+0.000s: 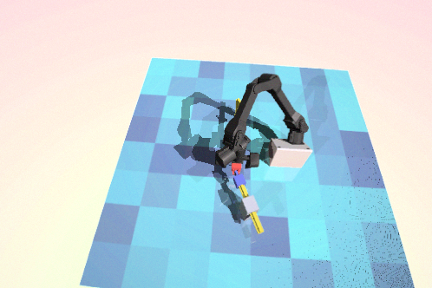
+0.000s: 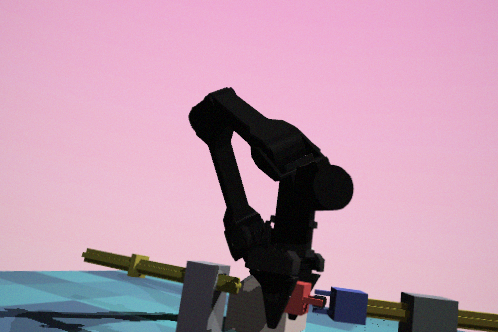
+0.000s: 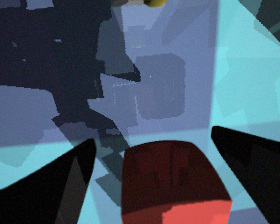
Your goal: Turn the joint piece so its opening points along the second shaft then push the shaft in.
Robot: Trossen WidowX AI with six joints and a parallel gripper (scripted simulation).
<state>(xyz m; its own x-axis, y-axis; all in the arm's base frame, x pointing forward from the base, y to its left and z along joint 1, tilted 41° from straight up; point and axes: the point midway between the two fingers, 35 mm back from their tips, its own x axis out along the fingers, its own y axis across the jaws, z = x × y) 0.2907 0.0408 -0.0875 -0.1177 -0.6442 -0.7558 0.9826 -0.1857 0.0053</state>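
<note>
Right now my gripper tip is 20 mm to the right of the red joint piece and 40 mm below it.
</note>
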